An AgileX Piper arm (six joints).
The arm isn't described. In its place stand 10 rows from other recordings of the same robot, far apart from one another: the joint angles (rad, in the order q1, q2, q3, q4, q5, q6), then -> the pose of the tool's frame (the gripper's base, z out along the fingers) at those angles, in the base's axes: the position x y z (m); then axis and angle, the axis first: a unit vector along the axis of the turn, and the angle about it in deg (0 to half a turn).
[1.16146, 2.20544, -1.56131, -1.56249, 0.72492, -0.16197] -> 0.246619, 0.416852, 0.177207, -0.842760, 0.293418, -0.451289, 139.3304
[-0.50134, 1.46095, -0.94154, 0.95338, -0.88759, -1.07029] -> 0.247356, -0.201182, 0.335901, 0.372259, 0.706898, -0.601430, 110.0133
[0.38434, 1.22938, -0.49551, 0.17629, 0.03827, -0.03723] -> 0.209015, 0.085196, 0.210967, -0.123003, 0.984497, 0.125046, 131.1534
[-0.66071, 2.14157, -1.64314, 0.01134, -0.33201, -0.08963] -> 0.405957, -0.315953, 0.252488, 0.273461, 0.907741, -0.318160, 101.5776
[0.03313, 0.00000, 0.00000, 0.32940, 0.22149, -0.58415] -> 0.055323, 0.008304, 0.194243, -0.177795, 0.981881, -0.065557, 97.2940
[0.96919, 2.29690, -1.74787, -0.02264, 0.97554, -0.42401] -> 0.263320, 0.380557, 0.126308, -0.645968, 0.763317, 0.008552, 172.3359
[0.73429, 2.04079, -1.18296, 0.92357, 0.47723, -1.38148] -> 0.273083, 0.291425, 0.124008, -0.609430, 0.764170, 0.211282, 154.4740
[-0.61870, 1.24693, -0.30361, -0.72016, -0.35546, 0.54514] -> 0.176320, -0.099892, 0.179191, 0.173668, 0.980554, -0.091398, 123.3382
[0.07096, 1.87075, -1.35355, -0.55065, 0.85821, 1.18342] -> 0.388621, -0.008497, 0.218697, 0.389981, 0.914358, -0.108922, 151.7616
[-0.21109, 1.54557, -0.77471, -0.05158, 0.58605, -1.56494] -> 0.260329, -0.058438, 0.178094, -0.636097, 0.760974, -0.127668, 170.6898
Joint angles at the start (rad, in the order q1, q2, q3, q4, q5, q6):
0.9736, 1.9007, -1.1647, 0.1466, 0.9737, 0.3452
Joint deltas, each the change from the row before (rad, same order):
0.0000, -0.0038, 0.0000, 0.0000, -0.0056, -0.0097
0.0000, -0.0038, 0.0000, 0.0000, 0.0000, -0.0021
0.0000, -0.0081, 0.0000, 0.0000, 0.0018, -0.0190
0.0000, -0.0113, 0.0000, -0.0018, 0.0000, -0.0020
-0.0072, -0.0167, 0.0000, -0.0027, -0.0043, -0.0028
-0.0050, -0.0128, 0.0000, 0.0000, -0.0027, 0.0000
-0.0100, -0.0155, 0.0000, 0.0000, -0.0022, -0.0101
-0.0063, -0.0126, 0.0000, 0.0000, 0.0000, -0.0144
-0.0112, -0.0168, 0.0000, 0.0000, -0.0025, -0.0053
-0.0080, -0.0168, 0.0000, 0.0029, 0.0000, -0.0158
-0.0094, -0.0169, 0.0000, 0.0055, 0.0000, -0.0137
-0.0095, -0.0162, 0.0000, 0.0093, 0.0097, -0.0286
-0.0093, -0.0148, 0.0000, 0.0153, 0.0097, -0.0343
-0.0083, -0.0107, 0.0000, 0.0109, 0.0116, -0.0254
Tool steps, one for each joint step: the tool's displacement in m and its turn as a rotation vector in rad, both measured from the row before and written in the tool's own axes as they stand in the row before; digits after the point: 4 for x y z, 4 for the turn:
-0.0003, 0.0002, -0.0013, -0.0034, -0.0087, -0.0102
0.0002, 0.0001, -0.0013, -0.0015, -0.0034, -0.0026
0.0006, 0.0001, -0.0027, -0.0026, -0.0057, -0.0200
0.0006, 0.0001, -0.0038, -0.0029, -0.0108, -0.0044
-0.0004, -0.0020, -0.0059, -0.0059, -0.0209, 0.0009
-0.0002, -0.0012, -0.0045, -0.0058, -0.0149, 0.0035
-0.0007, -0.0027, -0.0056, -0.0066, -0.0175, -0.0020
-0.0001, -0.0017, -0.0045, -0.0046, -0.0124, -0.0096
-0.0007, -0.0030, -0.0060, -0.0065, -0.0194, 0.0039
0.0000, -0.0019, -0.0059, -0.0078, -0.0161, -0.0082
-0.0001, -0.0021, -0.0060, -0.0095, -0.0160, -0.0033
0.0008, -0.0020, -0.0058, -0.0097, -0.0055, -0.0160
0.0009, -0.0015, -0.0053, -0.0141, -0.0035, -0.0186
0.0010, -0.0016, -0.0039, -0.0092, 0.0014, -0.0128

